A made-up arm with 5 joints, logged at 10 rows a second.
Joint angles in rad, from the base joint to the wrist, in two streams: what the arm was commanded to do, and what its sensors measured. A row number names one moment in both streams.
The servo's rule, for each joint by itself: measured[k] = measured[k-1] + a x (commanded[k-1-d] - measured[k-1]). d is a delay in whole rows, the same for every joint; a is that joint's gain. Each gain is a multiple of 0.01, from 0.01 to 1. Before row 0 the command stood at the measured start. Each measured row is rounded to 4 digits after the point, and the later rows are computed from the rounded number. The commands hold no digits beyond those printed.
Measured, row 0:
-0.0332, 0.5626, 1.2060, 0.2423, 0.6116
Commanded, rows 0 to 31:
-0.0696, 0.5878, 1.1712, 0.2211, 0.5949
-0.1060, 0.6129, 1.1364, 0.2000, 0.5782
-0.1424, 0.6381, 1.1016, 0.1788, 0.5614
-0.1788, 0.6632, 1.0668, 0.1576, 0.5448
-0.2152, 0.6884, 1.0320, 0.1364, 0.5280
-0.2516, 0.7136, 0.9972, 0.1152, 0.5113
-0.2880, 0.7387, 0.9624, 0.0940, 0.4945
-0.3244, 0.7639, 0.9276, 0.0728, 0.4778
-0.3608, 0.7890, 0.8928, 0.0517, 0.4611
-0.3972, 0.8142, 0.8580, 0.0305, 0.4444
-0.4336, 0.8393, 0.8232, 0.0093, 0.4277
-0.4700, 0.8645, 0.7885, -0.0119, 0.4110
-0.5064, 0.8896, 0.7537, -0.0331, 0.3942
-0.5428, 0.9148, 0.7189, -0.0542, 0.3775
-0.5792, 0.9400, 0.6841, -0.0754, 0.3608
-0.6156, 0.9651, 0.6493, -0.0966, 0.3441
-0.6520, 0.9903, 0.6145, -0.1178, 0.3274
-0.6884, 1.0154, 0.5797, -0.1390, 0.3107
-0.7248, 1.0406, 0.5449, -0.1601, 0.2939
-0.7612, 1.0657, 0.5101, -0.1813, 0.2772
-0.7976, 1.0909, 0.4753, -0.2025, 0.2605
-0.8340, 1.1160, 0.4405, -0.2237, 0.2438
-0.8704, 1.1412, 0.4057, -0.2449, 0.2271
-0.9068, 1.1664, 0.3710, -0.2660, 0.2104
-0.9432, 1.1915, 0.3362, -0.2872, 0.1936
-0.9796, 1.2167, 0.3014, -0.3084, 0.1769
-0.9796, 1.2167, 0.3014, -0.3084, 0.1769
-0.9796, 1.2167, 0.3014, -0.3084, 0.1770
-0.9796, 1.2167, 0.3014, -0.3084, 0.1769
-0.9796, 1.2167, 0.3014, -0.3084, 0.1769
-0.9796, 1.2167, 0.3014, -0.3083, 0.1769
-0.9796, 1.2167, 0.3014, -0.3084, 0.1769
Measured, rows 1 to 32:
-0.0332, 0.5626, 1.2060, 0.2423, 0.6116
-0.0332, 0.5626, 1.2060, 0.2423, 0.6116
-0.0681, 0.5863, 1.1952, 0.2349, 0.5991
-0.1045, 0.6113, 1.1770, 0.2227, 0.5834
-0.1409, 0.6365, 1.1536, 0.2073, 0.5669
-0.1773, 0.6616, 1.1267, 0.1899, 0.5503
-0.2137, 0.6868, 1.0973, 0.1712, 0.5336
-0.2501, 0.7120, 1.0663, 0.1516, 0.5169
-0.2865, 0.7371, 1.0341, 0.1314, 0.5001
-0.3229, 0.7623, 1.0011, 0.1109, 0.4834
-0.3593, 0.7874, 0.9675, 0.0902, 0.4667
-0.3957, 0.8126, 0.9336, 0.0693, 0.4500
-0.4321, 0.8377, 0.8994, 0.0483, 0.4333
-0.4685, 0.8629, 0.8650, 0.0272, 0.4166
-0.5049, 0.8880, 0.8305, 0.0061, 0.3998
-0.5413, 0.9132, 0.7959, -0.0150, 0.3831
-0.5777, 0.9384, 0.7612, -0.0361, 0.3664
-0.6141, 0.9635, 0.7265, -0.0573, 0.3497
-0.6505, 0.9887, 0.6918, -0.0785, 0.3330
-0.6869, 1.0138, 0.6570, -0.0997, 0.3163
-0.7233, 1.0390, 0.6222, -0.1208, 0.2995
-0.7597, 1.0641, 0.5874, -0.1420, 0.2828
-0.7961, 1.0893, 0.5526, -0.1632, 0.2661
-0.8325, 1.1144, 0.5178, -0.1844, 0.2494
-0.8689, 1.1396, 0.4830, -0.2056, 0.2327
-0.9053, 1.1648, 0.4483, -0.2267, 0.2160
-0.9417, 1.1899, 0.4135, -0.2479, 0.1992
-0.9781, 1.2151, 0.3787, -0.2691, 0.1825
-0.9795, 1.2166, 0.3547, -0.2829, 0.1783
-0.9796, 1.2167, 0.3382, -0.2918, 0.1773
-0.9796, 1.2167, 0.3268, -0.2976, 0.1770
-0.9796, 1.2167, 0.3189, -0.3014, 0.1769
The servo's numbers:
d 2
a 0.96 0.94 0.31 0.35 0.75

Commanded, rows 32 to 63:
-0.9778, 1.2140, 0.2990, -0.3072, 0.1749
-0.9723, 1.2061, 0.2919, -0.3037, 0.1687
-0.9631, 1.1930, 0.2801, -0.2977, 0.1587
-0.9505, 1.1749, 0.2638, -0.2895, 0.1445
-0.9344, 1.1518, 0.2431, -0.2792, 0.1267
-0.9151, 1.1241, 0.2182, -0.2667, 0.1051
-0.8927, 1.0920, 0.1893, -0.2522, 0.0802
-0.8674, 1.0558, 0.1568, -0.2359, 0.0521
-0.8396, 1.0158, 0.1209, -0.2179, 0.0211
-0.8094, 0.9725, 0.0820, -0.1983, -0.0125
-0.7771, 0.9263, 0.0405, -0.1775, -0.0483
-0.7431, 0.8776, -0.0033, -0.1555, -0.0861
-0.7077, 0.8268, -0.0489, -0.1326, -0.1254
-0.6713, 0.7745, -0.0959, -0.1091, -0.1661
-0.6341, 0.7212, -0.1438, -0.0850, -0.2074
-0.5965, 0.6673, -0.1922, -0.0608, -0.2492
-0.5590, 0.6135, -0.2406, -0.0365, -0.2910
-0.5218, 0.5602, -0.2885, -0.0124, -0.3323
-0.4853, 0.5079, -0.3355, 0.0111, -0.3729
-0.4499, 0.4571, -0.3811, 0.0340, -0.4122
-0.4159, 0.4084, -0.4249, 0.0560, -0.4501
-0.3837, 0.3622, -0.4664, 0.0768, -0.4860
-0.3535, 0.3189, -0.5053, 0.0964, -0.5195
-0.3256, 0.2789, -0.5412, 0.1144, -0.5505
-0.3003, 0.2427, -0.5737, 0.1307, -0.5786
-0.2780, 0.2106, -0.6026, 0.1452, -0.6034
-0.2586, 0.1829, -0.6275, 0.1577, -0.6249
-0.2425, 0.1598, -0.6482, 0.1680, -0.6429
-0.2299, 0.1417, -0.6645, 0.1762, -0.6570
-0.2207, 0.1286, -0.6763, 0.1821, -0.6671
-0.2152, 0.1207, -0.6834, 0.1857, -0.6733
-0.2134, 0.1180, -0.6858, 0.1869, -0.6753
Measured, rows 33 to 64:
-0.9796, 1.2167, 0.3135, -0.3038, 0.1769
-0.9796, 1.2167, 0.3097, -0.3054, 0.1769
-0.9779, 1.2142, 0.3064, -0.3060, 0.1754
-0.9725, 1.2066, 0.3019, -0.3052, 0.1704
-0.9635, 1.1938, 0.2951, -0.3026, 0.1616
-0.9510, 1.1760, 0.2854, -0.2980, 0.1488
-0.9351, 1.1533, 0.2723, -0.2914, 0.1322
-0.9159, 1.1259, 0.2555, -0.2828, 0.1119
-0.8936, 1.0940, 0.2350, -0.2721, 0.0881
-0.8684, 1.0581, 0.2108, -0.2594, 0.0611
-0.8408, 1.0183, 0.1829, -0.2449, 0.0311
-0.8107, 0.9752, 0.1516, -0.2286, -0.0016
-0.7784, 0.9292, 0.1172, -0.2107, -0.0366
-0.7445, 0.8807, 0.0798, -0.1914, -0.0737
-0.7092, 0.8300, 0.0399, -0.1708, -0.1125
-0.6728, 0.7778, -0.0022, -0.1492, -0.1527
-0.6356, 0.7246, -0.0461, -0.1267, -0.1937
-0.5981, 0.6707, -0.0914, -0.1036, -0.2353
-0.5606, 0.6169, -0.1377, -0.0801, -0.2771
-0.5234, 0.5636, -0.1844, -0.0564, -0.3185
-0.4868, 0.5112, -0.2312, -0.0328, -0.3593
-0.4514, 0.4603, -0.2777, -0.0094, -0.3990
-0.4173, 0.4115, -0.3233, 0.0135, -0.4373
-0.3850, 0.3652, -0.3677, 0.0357, -0.4738
-0.3548, 0.3217, -0.4104, 0.0569, -0.5081
-0.3268, 0.2815, -0.4509, 0.0770, -0.5399
-0.3014, 0.2450, -0.4890, 0.0958, -0.5689
-0.2789, 0.2127, -0.5242, 0.1131, -0.5948
-0.2594, 0.1847, -0.5562, 0.1287, -0.6174
-0.2432, 0.1613, -0.5847, 0.1425, -0.6365
-0.2304, 0.1429, -0.6094, 0.1543, -0.6519
-0.2211, 0.1295, -0.6301, 0.1640, -0.6633

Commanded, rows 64 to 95:
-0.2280, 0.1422, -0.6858, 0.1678, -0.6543
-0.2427, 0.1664, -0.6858, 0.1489, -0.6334
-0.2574, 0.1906, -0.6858, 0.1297, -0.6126
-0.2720, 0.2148, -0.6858, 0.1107, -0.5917
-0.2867, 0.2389, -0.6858, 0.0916, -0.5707
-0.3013, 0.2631, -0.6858, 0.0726, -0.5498
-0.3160, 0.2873, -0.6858, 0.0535, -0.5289
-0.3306, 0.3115, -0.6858, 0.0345, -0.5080
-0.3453, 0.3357, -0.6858, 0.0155, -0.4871
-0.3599, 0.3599, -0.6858, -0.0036, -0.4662
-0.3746, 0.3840, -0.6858, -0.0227, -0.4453
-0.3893, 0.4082, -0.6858, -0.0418, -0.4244
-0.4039, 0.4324, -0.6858, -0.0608, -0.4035
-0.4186, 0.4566, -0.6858, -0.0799, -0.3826
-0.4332, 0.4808, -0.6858, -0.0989, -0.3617
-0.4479, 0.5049, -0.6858, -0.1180, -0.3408
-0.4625, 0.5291, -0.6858, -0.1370, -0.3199
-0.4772, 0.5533, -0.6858, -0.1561, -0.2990
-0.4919, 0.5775, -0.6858, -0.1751, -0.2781
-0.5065, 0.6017, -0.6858, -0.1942, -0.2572
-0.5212, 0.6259, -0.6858, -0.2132, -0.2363
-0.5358, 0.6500, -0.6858, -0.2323, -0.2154
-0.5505, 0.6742, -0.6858, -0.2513, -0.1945
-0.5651, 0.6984, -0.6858, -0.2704, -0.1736
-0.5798, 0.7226, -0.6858, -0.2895, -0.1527
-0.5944, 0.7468, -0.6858, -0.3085, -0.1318
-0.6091, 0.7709, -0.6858, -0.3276, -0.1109
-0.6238, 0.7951, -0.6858, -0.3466, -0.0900
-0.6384, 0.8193, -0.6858, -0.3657, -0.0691
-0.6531, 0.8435, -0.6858, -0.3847, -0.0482
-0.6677, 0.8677, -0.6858, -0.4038, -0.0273
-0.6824, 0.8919, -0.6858, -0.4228, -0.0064
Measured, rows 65 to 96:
-0.2154, 0.1212, -0.6466, 0.1716, -0.6708
-0.2135, 0.1182, -0.6588, 0.1770, -0.6742
-0.2274, 0.1408, -0.6672, 0.1738, -0.6593
-0.2421, 0.1649, -0.6730, 0.1651, -0.6399
-0.2568, 0.1891, -0.6770, 0.1527, -0.6194
-0.2714, 0.2133, -0.6797, 0.1380, -0.5986
-0.2861, 0.2374, -0.6816, 0.1218, -0.5777
-0.3007, 0.2616, -0.6829, 0.1046, -0.5568
-0.3154, 0.2858, -0.6838, 0.0867, -0.5359
-0.3300, 0.3100, -0.6844, 0.0684, -0.5150
-0.3447, 0.3342, -0.6848, 0.0499, -0.4941
-0.3593, 0.3584, -0.6851, 0.0312, -0.4732
-0.3740, 0.3825, -0.6853, 0.0123, -0.4523
-0.3887, 0.4067, -0.6855, -0.0066, -0.4314
-0.4033, 0.4309, -0.6856, -0.0256, -0.4105
-0.4180, 0.4551, -0.6857, -0.0446, -0.3896
-0.4326, 0.4793, -0.6857, -0.0636, -0.3687
-0.4473, 0.5034, -0.6857, -0.0826, -0.3478
-0.4619, 0.5276, -0.6857, -0.1016, -0.3269
-0.4766, 0.5518, -0.6857, -0.1207, -0.3060
-0.4913, 0.5760, -0.6857, -0.1397, -0.2851
-0.5059, 0.6002, -0.6857, -0.1588, -0.2642
-0.5206, 0.6244, -0.6857, -0.1778, -0.2433
-0.5352, 0.6485, -0.6857, -0.1969, -0.2224
-0.5499, 0.6727, -0.6857, -0.2159, -0.2015
-0.5645, 0.6969, -0.6857, -0.2350, -0.1806
-0.5792, 0.7211, -0.6857, -0.2541, -0.1597
-0.5938, 0.7453, -0.6857, -0.2731, -0.1388
-0.6085, 0.7694, -0.6857, -0.2922, -0.1179
-0.6232, 0.7936, -0.6857, -0.3112, -0.0970
-0.6378, 0.8178, -0.6857, -0.3303, -0.0761
-0.6525, 0.8420, -0.6857, -0.3493, -0.0552

